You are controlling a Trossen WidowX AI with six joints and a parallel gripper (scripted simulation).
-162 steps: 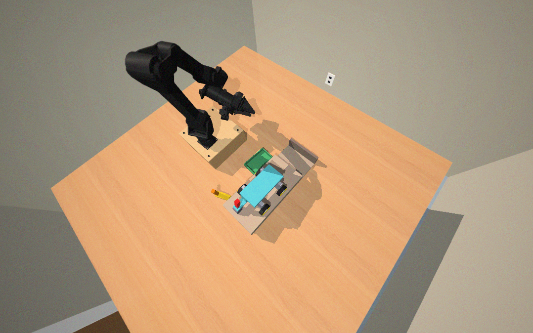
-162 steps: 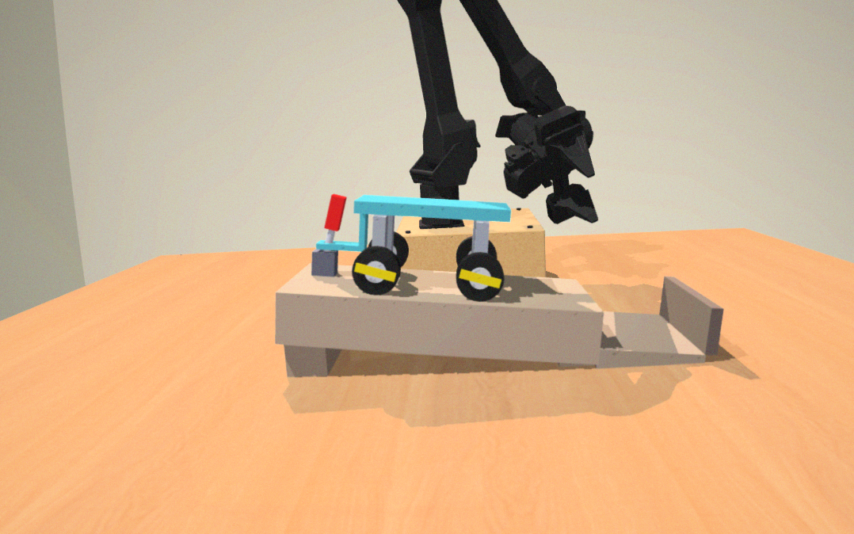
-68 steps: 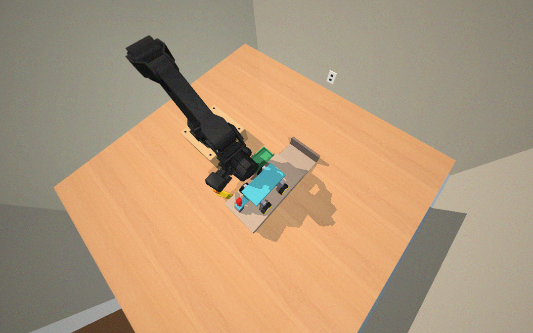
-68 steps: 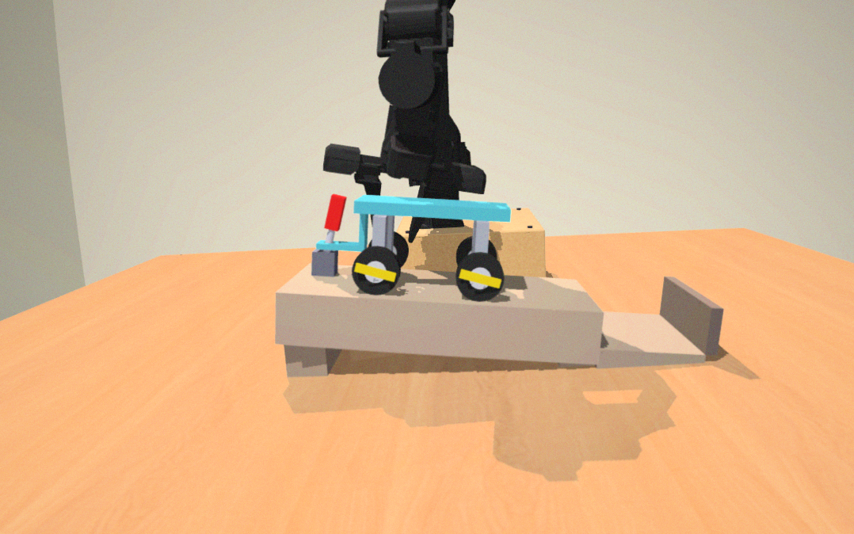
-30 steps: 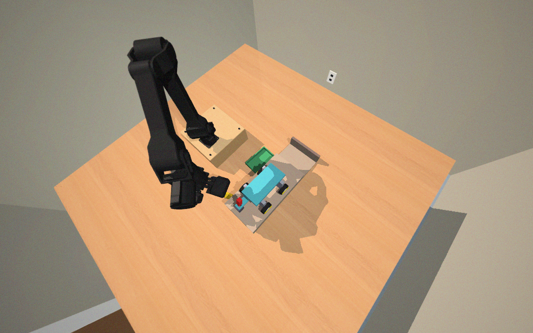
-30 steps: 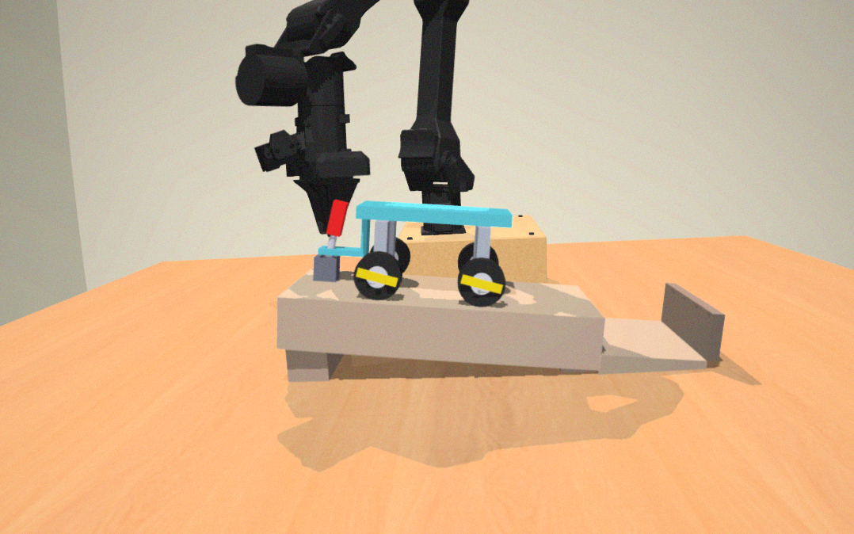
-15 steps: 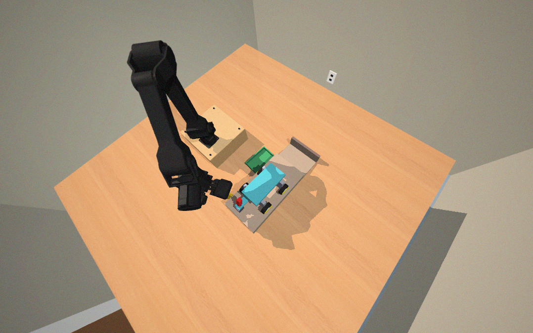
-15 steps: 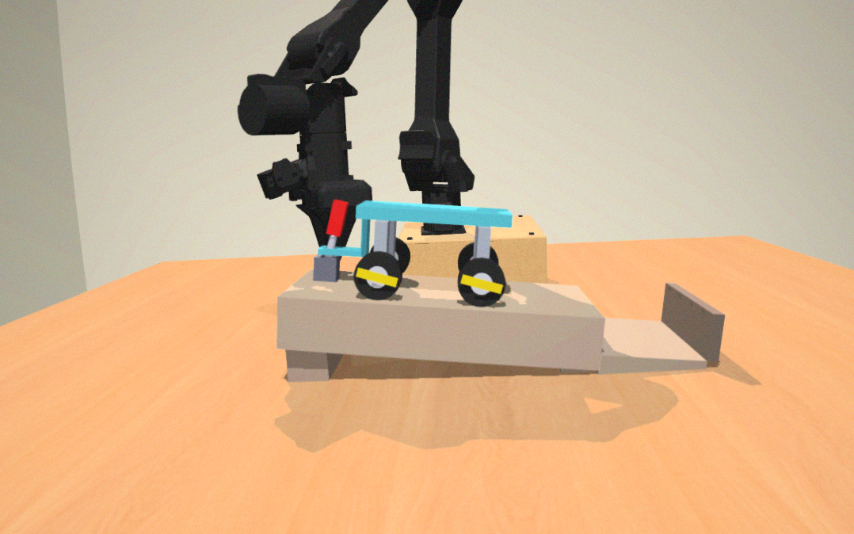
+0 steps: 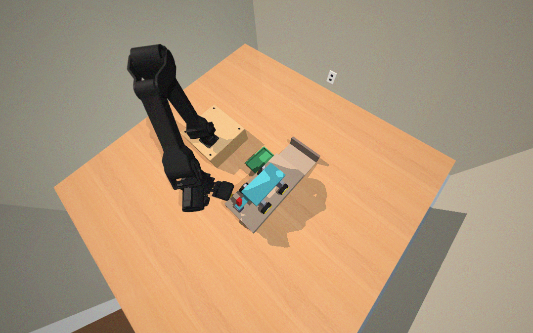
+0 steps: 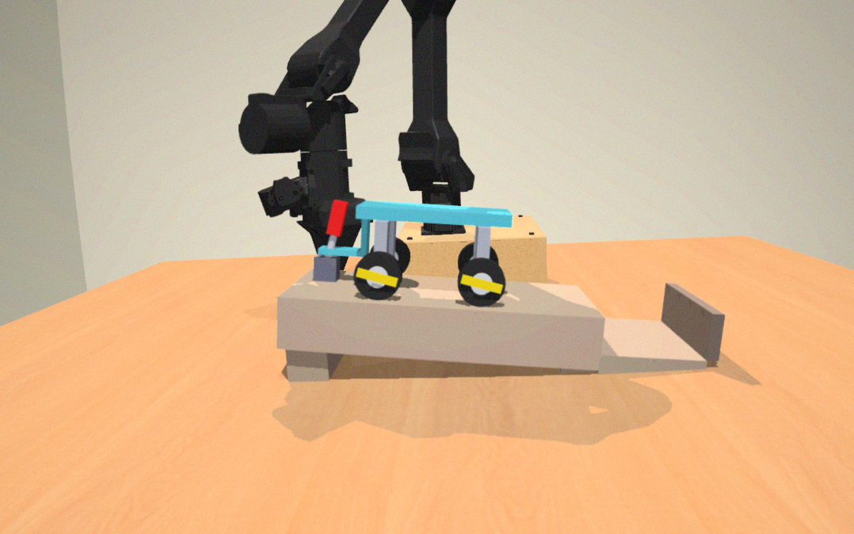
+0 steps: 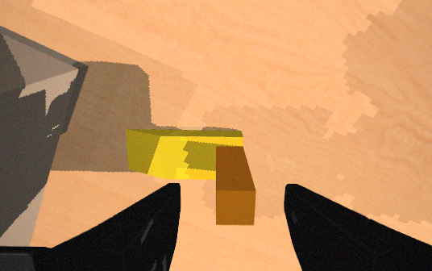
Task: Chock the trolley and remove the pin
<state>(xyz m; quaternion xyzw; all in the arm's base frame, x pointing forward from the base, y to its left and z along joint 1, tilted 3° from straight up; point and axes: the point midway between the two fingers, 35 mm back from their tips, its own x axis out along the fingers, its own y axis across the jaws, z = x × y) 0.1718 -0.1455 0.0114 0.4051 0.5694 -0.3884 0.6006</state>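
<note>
The yellow chock is 20 mm ahead of my gripper tip, 10 mm to the left of it and 40 mm below it. The rest, counted from my gripper tip: red-headed stop pin (130 mm ahead, 20 mm to the left, 70 mm above); then ramp (160 mm ahead, 130 mm to the left, 20 mm below); then trolley (160 mm ahead, 120 mm to the left, 50 mm above).
</note>
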